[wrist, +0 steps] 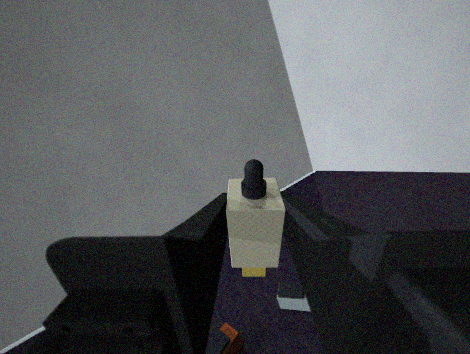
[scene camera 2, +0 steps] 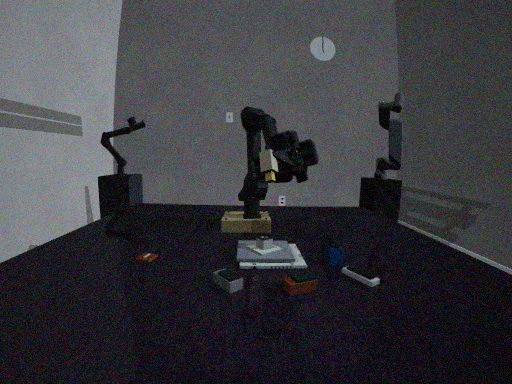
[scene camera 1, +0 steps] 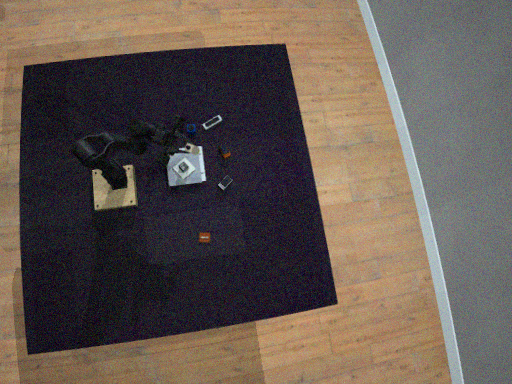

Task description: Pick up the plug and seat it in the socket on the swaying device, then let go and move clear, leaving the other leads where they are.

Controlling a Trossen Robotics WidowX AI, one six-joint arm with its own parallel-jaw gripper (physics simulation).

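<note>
The plug (scene camera 1: 193,148) (scene camera 2: 268,162) (wrist: 255,240) is a cream block with a yellow tip pointing down and a black stub on top. My gripper (wrist: 253,198) is shut on it, one finger on each side, and holds it in the air. In scene camera 2 it shows well above the device. The device has a grey top plate (scene camera 1: 176,178) (scene camera 2: 245,254) over a white base (scene camera 1: 203,175) (scene camera 2: 300,259); the plate sits shifted and slightly turned on the base. The socket (scene camera 1: 184,167) (scene camera 2: 264,242) is a small grey block on a white square pad on the plate.
Around the device lie a blue block (scene camera 1: 191,128) (scene camera 2: 335,255), a long white piece (scene camera 1: 205,125) (scene camera 2: 372,282), an orange block (scene camera 1: 226,155) (scene camera 2: 301,287) and a grey block (scene camera 1: 225,183) (scene camera 2: 230,284). A flat orange piece (scene camera 1: 204,237) (scene camera 2: 148,257) lies farther off.
</note>
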